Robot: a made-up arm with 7 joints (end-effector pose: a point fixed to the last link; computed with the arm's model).
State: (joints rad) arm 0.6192 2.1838 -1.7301 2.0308 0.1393 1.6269 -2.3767
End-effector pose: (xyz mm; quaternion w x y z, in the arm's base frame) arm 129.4 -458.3 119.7 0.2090 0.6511 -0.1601 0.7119
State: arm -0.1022 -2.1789 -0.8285 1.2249 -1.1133 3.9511 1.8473
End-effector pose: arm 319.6 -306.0 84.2 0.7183 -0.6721 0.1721 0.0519
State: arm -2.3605 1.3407 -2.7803 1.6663 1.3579 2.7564 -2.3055
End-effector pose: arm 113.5 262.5 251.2 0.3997 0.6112 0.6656 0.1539
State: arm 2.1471 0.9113 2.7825 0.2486 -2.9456 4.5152 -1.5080
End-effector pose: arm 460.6 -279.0 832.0 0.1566 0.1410 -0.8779 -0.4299
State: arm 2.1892 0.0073 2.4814 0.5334 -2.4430 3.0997 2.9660
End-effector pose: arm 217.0 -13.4 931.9 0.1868 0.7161 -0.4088 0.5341
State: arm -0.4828 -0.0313 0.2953 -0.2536 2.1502 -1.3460 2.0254
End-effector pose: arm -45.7 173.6 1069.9 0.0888 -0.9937 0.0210 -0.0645
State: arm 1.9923 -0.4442 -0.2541 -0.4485 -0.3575 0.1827 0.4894
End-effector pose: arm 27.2 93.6 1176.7 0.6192 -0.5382 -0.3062 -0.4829
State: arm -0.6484 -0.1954 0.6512 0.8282 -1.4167 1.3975 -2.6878
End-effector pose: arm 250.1 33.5 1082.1 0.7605 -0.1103 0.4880 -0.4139
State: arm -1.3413 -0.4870 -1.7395 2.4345 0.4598 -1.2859 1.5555
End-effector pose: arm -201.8 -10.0 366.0 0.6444 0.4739 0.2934 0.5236
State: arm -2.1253 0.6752 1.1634 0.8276 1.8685 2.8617 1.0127
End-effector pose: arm 227.2 72.6 746.5 0.5236 0.4090 0.1682 -0.7282
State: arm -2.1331 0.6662 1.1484 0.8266 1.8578 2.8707 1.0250
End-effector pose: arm 223.3 67.3 750.3 0.5184 0.4185 0.1538 -0.7297
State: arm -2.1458 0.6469 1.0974 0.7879 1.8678 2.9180 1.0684
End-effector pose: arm 217.7 64.2 761.3 0.5233 0.4552 0.1083 -0.7122
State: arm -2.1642 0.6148 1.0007 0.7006 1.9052 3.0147 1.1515
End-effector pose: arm 211.0 64.5 780.7 0.5379 0.5166 0.0196 -0.6659
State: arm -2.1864 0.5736 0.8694 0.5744 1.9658 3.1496 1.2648
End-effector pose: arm 205.6 68.8 806.1 0.5548 0.5768 -0.1042 -0.5905
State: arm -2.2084 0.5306 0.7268 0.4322 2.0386 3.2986 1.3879
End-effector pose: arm 203.8 76.3 831.8 0.5669 0.6112 -0.2363 -0.4992
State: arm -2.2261 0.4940 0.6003 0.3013 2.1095 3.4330 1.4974
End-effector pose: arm 206.3 85.3 852.0 0.5737 0.6169 -0.3453 -0.4137
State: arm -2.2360 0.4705 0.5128 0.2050 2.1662 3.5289 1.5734
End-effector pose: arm 211.4 94.2 863.5 0.5786 0.6096 -0.4121 -0.3519
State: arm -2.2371 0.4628 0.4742 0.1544 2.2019 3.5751 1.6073
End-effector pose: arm 216.5 102.3 866.8 0.5847 0.6051 -0.4353 -0.3202
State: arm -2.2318 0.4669 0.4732 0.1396 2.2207 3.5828 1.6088
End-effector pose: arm 220.2 109.7 865.0 0.5925 0.6071 -0.4286 -0.3109
